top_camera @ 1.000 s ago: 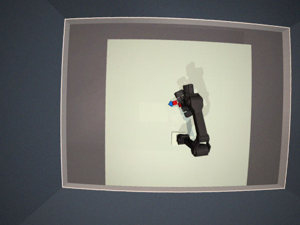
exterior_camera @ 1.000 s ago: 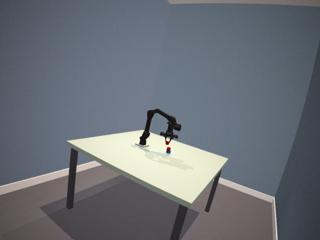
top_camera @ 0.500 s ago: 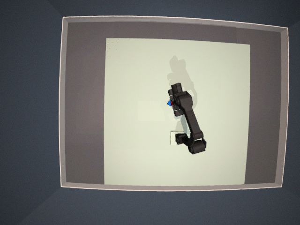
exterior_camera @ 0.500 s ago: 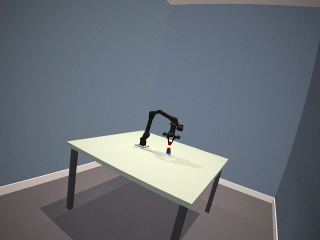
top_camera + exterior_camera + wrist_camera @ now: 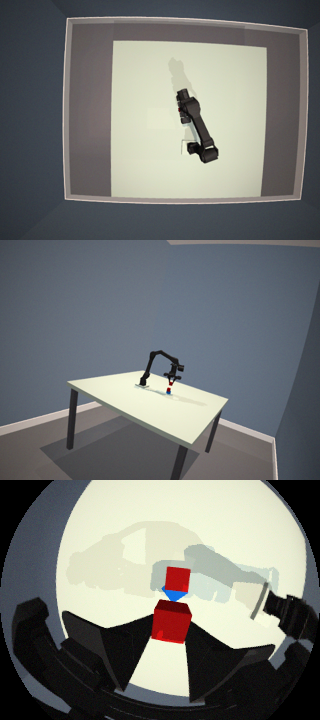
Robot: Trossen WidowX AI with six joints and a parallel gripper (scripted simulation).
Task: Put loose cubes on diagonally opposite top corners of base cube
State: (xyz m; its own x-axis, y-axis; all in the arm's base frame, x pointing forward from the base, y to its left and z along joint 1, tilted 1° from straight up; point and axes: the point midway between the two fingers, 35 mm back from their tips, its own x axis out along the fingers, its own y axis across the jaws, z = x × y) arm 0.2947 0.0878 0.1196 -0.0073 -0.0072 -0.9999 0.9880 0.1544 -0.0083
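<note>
Now: the blue cube 20 mm to the right of my gripper tip and 90 mm below it.
</note>
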